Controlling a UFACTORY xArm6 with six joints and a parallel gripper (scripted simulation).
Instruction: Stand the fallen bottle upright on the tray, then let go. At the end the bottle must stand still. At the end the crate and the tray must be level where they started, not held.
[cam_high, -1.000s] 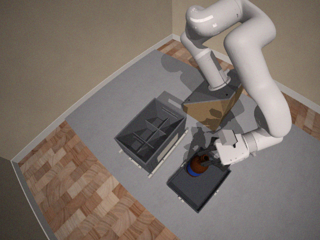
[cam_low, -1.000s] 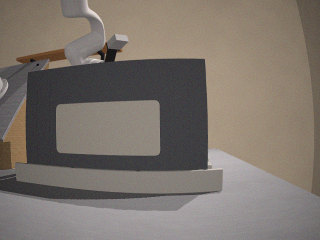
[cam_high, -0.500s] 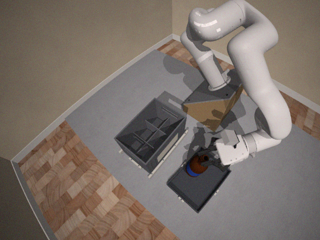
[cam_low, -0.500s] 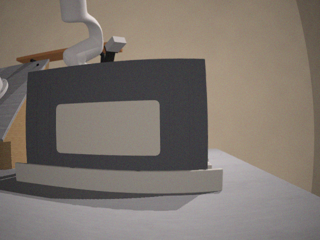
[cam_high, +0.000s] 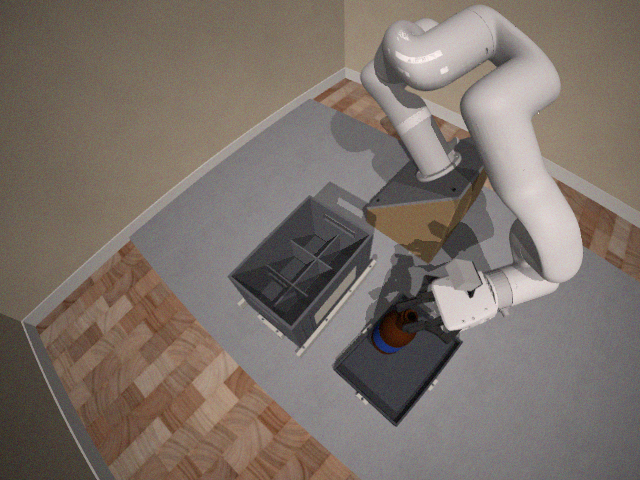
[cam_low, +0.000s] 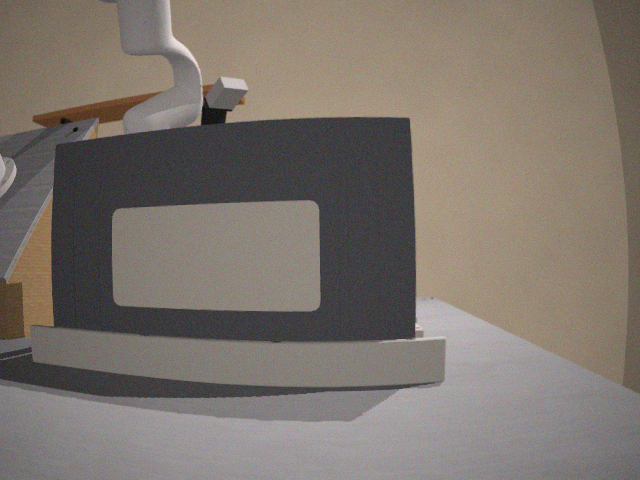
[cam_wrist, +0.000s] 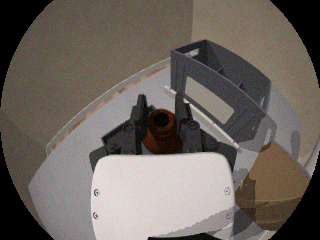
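Right now my hand is 8 cm above the bottle, 1 cm to the left of it and 1 cm short of it. Round my hand: dark tray: 19 cm below, 3 cm to the left, 2 cm ahead; dark crate: 25 cm to the right, 12 cm below, 4 cm ahead.
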